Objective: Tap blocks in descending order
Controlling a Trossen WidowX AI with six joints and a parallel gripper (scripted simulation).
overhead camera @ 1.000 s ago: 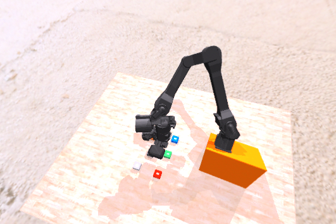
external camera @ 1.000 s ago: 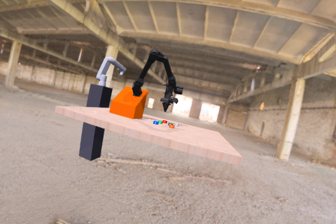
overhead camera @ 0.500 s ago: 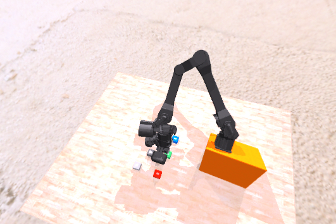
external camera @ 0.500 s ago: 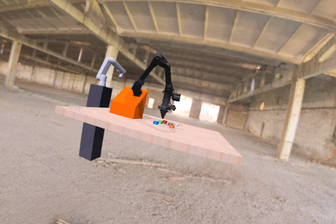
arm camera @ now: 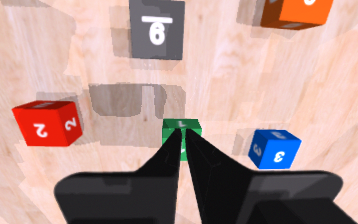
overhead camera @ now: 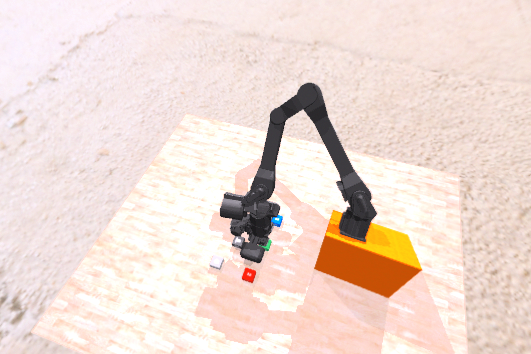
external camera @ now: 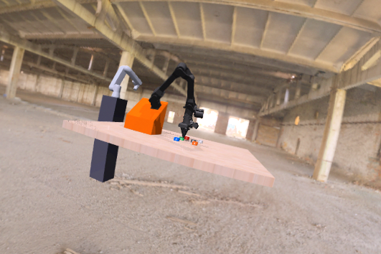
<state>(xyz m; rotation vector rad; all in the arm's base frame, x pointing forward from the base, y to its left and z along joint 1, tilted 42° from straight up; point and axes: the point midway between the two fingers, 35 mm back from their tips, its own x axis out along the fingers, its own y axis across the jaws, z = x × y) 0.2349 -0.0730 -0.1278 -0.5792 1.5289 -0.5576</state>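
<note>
Now: the green block 1 cm below my gripper tip and 1 cm behind it. From my gripper tip the other things lie so: blue block: 9 cm to the right, 2 cm behind, 1 cm below; then red block: 11 cm to the left, 1 cm below; then dark grey block: 7 cm ahead, 2 cm to the left, 1 cm below.
</note>
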